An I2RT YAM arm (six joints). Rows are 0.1 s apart.
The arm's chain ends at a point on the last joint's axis. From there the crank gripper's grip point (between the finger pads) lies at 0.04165 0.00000 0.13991 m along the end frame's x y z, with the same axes.
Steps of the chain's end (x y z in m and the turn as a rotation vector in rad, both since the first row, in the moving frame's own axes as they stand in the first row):
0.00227 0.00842 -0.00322 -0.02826 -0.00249 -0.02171
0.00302 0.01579 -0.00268 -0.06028 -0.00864 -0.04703
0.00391 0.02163 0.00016 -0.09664 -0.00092 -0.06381
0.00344 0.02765 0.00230 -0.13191 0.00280 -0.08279
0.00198 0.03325 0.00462 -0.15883 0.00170 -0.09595
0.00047 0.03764 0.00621 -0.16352 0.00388 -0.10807
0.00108 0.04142 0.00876 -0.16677 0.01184 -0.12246
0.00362 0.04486 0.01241 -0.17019 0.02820 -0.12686
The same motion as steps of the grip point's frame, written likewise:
0.00195 0.01147 -0.00316 -0.02826 -0.00249 -0.02171
0.00196 0.02230 -0.00252 -0.06028 -0.00864 -0.04703
0.00413 0.03247 -0.00033 -0.09664 -0.00092 -0.06381
0.00445 0.04257 0.00120 -0.13191 0.00280 -0.08279
0.00309 0.05135 0.00311 -0.15883 0.00170 -0.09595
0.00200 0.05586 0.00455 -0.16352 0.00388 -0.10807
0.00383 0.05938 0.00675 -0.16677 0.01184 -0.12246
0.00869 0.06290 0.00962 -0.17019 0.02820 -0.12686

